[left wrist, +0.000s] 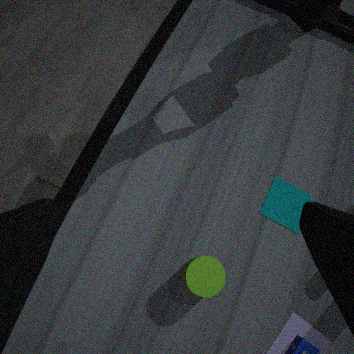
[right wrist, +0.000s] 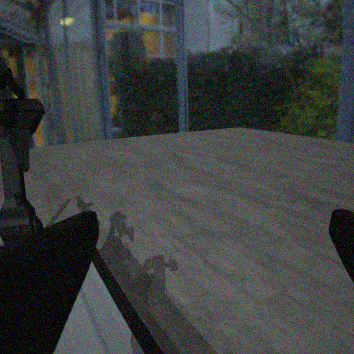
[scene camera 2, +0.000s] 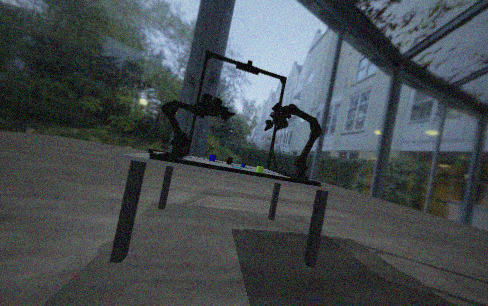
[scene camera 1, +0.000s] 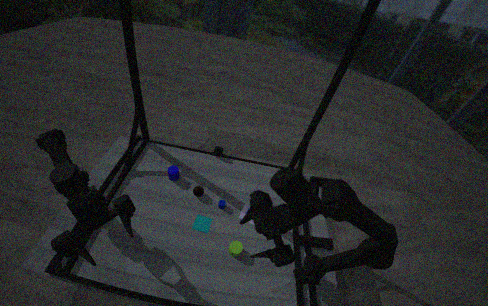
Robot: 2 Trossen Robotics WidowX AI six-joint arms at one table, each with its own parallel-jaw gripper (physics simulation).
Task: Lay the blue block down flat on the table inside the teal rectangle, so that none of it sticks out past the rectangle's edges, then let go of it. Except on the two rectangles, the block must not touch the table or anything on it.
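Pixels of known places: left gripper, fingertip midpoint: (left wrist: 181, 212) (scene camera 2: 269, 130) (scene camera 1: 245, 239); right gripper, fingertip midpoint: (right wrist: 214, 222) (scene camera 2: 231, 111) (scene camera 1: 114, 250); left arm's base, origin of the base link: (scene camera 2: 299, 177) (scene camera 1: 304, 275); right arm's base, origin of the base link: (left wrist: 308, 12) (scene camera 2: 176, 154).
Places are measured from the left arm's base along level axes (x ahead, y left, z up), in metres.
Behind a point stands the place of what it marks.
The blue block (left wrist: 306, 346) @(y -0.310, x 0.168, z 0.000 m) lies on the pale purple rectangle (left wrist: 291, 330) @(y -0.296, x 0.185, z -0.018 m) at the lower right edge of the left wrist view, partly cut off. A bit of that rectangle (scene camera 1: 244, 213) @(y -0.315, x 0.181, z -0.018 m) shows beside the left gripper in scene camera 1, where the block is hidden. The teal rectangle (scene camera 1: 202, 223) @(y -0.285, x 0.375, z -0.018 m) (left wrist: 282, 204) @(y -0.277, x 0.374, z -0.018 m) is bare where it shows; a finger covers its right corner in the left wrist view. My left gripper (scene camera 1: 248, 239) @(y -0.095, x 0.285, z 0.288 m) (left wrist: 181, 212) @(y -0.095, x 0.285, z 0.288 m) is open and empty, above the table, with the block outside its fingers. My right gripper (scene camera 1: 113, 249) @(y -0.083, x 0.590, z 0.324 m) (right wrist: 214, 222) @(y -0.083, x 0.590, z 0.324 m) is open and empty, far from the block.
A yellow-green cylinder (scene camera 1: 236, 247) @(y -0.152, x 0.256, z 0.025 m) (scene camera 2: 259, 169) @(y -0.135, x 0.273, z 0.005 m) (left wrist: 206, 276) @(y -0.155, x 0.255, z 0.025 m) stands near the teal rectangle. A small blue round object (scene camera 1: 222, 204) @(y -0.355, x 0.281, z 0.012 m) (scene camera 2: 243, 165) @(y -0.351, x 0.286, z -0.001 m), a dark round object (scene camera 1: 198, 191) @(y -0.422, x 0.385, z 0.026 m) (scene camera 2: 229, 160) @(y -0.417, x 0.393, z 0.017 m) and a larger blue cylinder (scene camera 1: 173, 173) @(y -0.523, x 0.500, z 0.034 m) (scene camera 2: 212, 158) @(y -0.520, x 0.509, z 0.005 m) stand farther back. A dark frame surrounds the table.
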